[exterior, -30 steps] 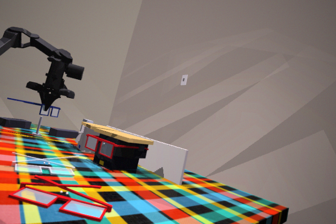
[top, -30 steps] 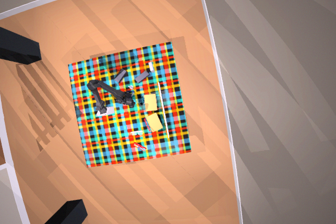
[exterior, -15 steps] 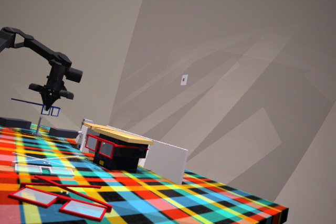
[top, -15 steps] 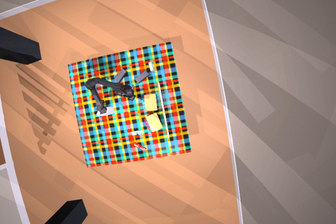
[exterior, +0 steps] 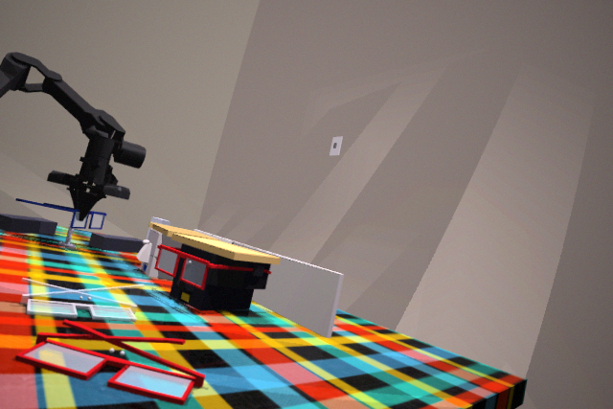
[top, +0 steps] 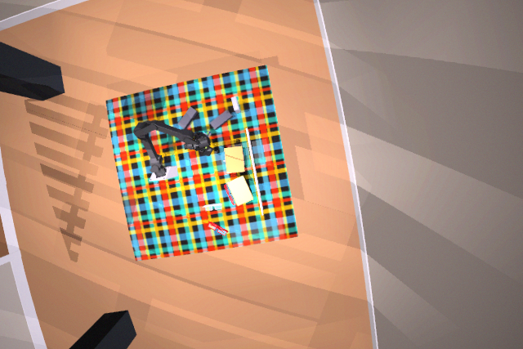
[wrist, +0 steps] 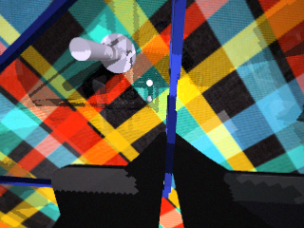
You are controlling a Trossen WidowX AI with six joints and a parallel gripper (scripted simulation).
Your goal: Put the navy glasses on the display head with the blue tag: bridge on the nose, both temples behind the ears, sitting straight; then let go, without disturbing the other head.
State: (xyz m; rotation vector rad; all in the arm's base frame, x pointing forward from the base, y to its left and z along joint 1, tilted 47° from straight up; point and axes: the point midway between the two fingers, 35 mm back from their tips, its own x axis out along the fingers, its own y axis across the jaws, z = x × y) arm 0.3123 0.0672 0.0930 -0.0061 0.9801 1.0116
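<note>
My gripper tip is now 8 cm to the right of the grey post and 5 cm above it. Also, from my gripper tip: black display head: 15 cm ahead, 36 cm to the right, 2 cm below; white upright panel: 30 cm ahead, 26 cm to the right, 2 cm below; white display head: 17 cm ahead, 14 cm to the right, 2 cm below.
</note>
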